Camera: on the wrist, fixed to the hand. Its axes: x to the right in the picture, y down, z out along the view.
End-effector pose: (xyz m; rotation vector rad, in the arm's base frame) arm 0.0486 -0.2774 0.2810 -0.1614 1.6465 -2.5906
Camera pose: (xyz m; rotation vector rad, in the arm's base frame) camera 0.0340 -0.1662 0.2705 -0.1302 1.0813 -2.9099
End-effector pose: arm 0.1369 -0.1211 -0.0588 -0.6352 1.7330 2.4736
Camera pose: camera 0.1778 -0.2041 -0.1230 -0.6605 2.1305 1.9854
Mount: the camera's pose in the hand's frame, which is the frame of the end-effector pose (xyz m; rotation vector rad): 0.0013 -0.0377 -0.1061 0.4185 0.0330 -0.0430
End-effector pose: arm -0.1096 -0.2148 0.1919 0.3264 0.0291 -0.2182
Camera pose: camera -0.1158 -0.2158 0.0795 0.7468 0.0229 -0.2613
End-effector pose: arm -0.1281 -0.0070 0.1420 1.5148 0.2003 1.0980
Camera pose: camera -0.1865 0.0776 0.0960 1.8520 0.5084 1.0913
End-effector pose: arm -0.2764 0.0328 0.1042 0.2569 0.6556 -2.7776
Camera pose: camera -0.2776 0.1137 0.0259 0.3751 0.0782 -2.9325
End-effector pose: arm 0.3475 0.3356 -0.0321 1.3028 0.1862 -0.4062
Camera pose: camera 0.3437 0.4295 -0.0942 1.7199 0.1619 -0.4768
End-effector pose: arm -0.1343 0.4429 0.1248 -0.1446 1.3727 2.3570
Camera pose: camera -0.1326 0.3692 0.0397 -0.0905 1.8222 1.9879
